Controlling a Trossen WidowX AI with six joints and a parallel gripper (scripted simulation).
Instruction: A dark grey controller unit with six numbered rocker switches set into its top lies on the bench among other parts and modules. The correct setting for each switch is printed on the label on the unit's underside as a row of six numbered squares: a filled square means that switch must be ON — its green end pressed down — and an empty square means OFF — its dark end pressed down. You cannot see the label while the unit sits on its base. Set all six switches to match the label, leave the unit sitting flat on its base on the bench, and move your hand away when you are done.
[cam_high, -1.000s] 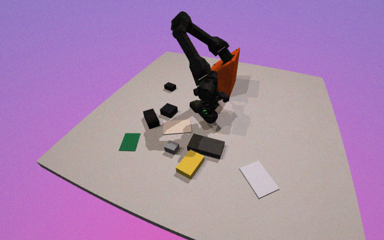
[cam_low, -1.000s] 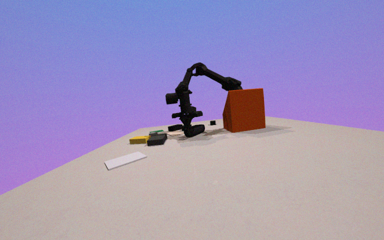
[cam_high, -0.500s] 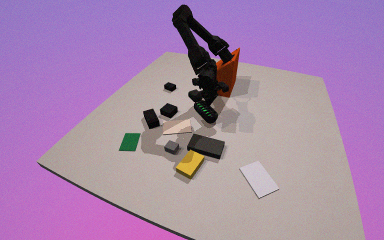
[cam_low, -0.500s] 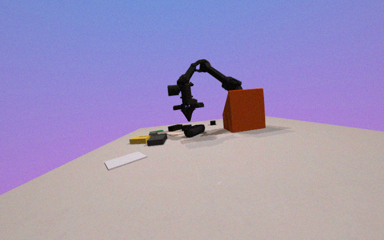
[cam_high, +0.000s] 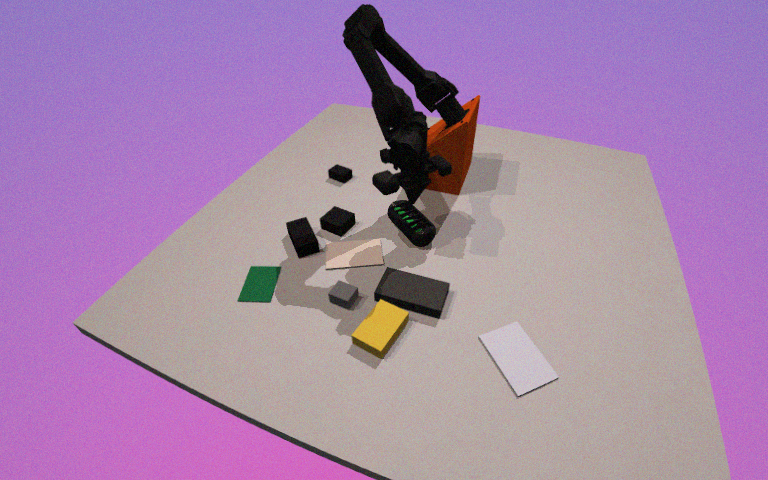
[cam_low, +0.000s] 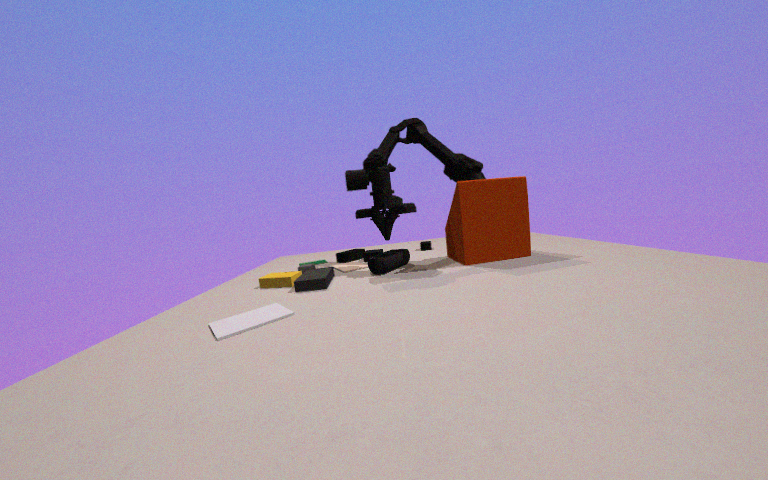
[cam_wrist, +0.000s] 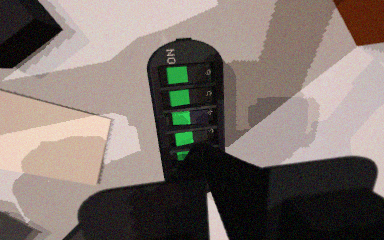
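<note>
The beige card is 15 cm ahead of my gripper tip, 8 cm to the right of it and 8 cm below it. The rest, counted from my gripper tip: grey cube 28 cm ahead, 2 cm to the right, 7 cm below; then yellow block 31 cm ahead, 9 cm to the left, 7 cm below; then dark grey box 20 cm ahead, 10 cm to the left, 7 cm below.
</note>
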